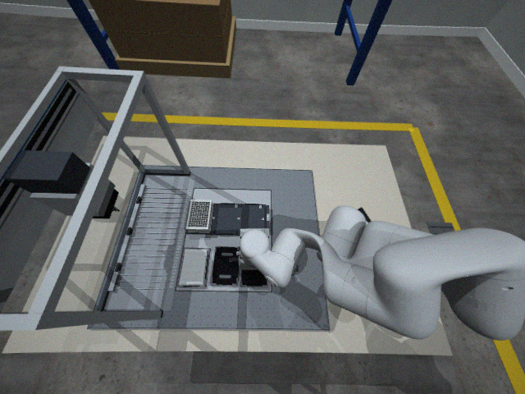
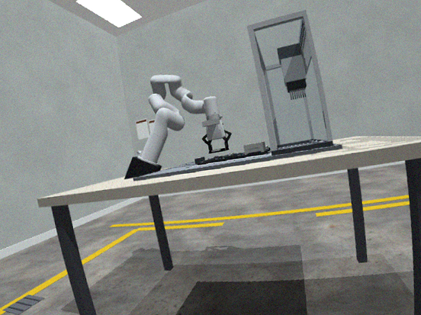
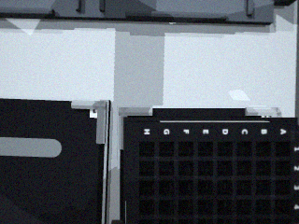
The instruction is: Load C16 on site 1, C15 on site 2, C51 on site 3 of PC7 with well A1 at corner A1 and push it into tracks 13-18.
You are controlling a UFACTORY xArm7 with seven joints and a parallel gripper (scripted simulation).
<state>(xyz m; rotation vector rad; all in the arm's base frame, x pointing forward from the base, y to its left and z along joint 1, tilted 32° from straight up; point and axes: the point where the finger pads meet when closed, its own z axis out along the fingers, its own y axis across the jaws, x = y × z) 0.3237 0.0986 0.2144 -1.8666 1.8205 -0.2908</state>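
Right now my hand is 18 cm to the left of the dark carrier PC7, 13 cm short of it and 4 cm above it. Round my hand: black 96-well plate C15 (1 cm below); nest S2 (11 cm ahead, 5 cm below); small white corner mark (7 cm ahead, 6 cm to the right, 5 cm below).
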